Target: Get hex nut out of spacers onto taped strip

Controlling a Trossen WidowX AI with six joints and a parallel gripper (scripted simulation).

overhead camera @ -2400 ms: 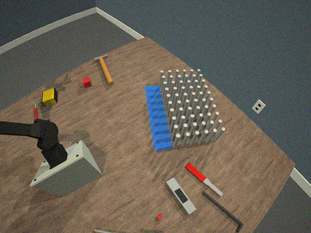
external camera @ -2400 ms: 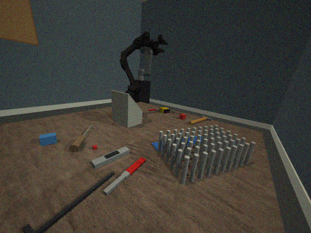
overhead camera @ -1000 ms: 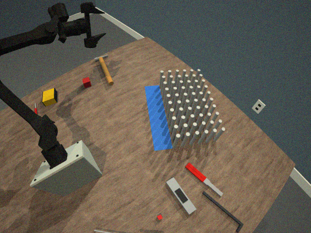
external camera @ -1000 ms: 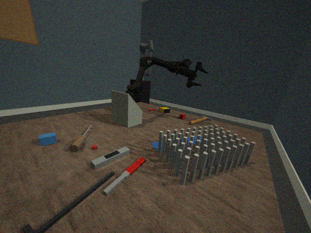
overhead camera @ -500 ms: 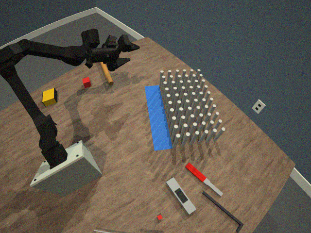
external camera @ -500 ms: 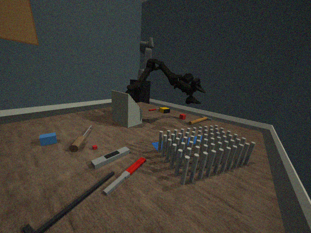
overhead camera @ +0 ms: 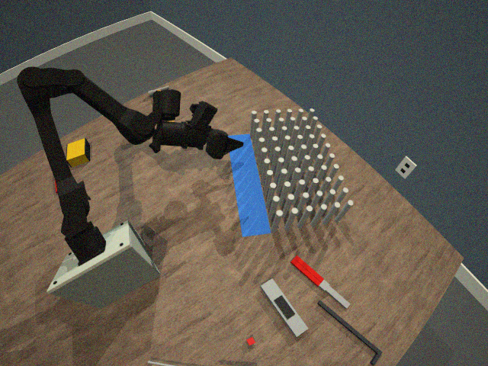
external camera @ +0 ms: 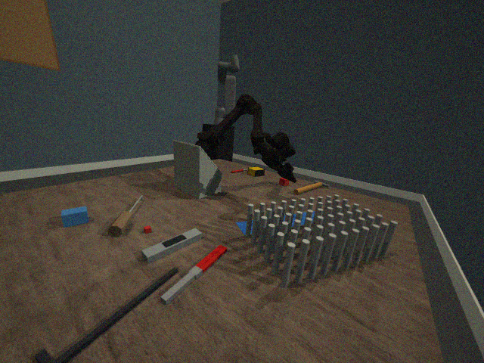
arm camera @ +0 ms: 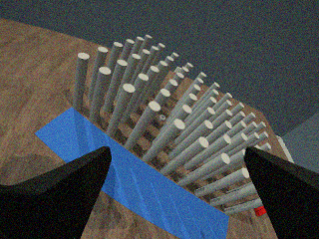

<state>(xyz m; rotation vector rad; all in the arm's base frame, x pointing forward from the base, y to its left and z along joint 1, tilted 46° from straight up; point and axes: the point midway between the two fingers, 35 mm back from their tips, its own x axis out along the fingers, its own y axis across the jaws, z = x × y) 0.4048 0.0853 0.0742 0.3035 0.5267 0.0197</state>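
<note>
Right now my gripper tip is 400 mm past the thin metal rod, 410 mm to the left of it and 150 mm above it. The rest, counted from my gripper tip: small red cube 240 mm behind, 430 mm to the right, 150 mm below; blue taped strip 20 mm ahead, 40 mm to the right, 160 mm below; grey bar 130 mm behind, 410 mm to the right, 150 mm below.
</note>
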